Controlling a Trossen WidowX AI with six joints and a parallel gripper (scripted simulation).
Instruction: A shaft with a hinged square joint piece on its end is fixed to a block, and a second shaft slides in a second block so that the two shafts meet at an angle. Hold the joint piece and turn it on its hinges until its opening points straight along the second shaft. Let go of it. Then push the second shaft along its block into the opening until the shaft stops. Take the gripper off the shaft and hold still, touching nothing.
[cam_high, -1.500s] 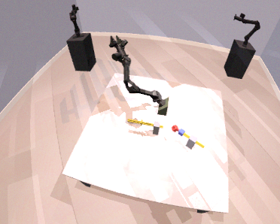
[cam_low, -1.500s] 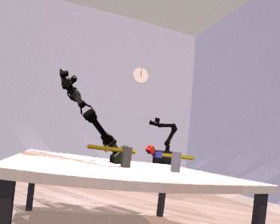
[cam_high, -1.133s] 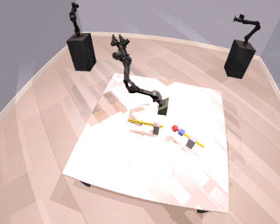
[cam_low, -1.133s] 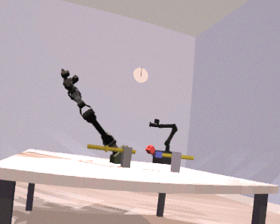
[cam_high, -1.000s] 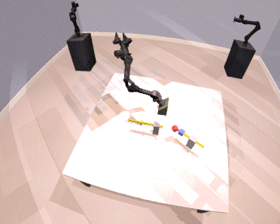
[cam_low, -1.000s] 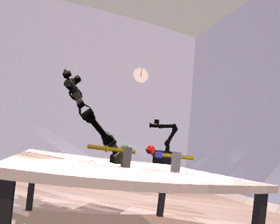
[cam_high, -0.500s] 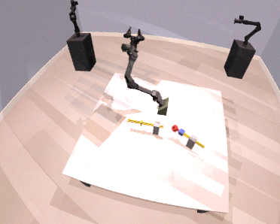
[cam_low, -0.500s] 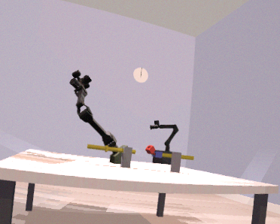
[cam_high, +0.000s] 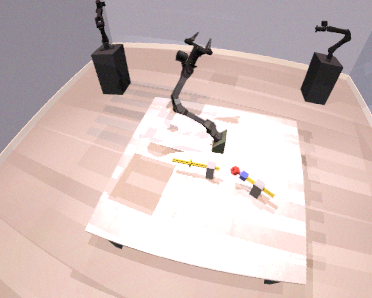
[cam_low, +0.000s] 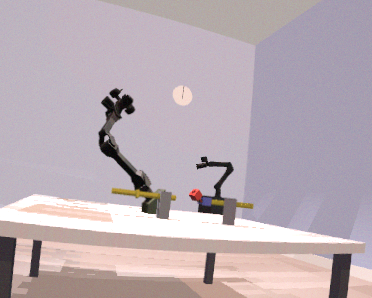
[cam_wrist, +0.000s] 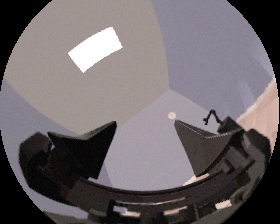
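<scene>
Right now the red square joint piece is 580 mm below my gripper tip, 570 mm ahead of it and 280 mm to the left of it.
</scene>
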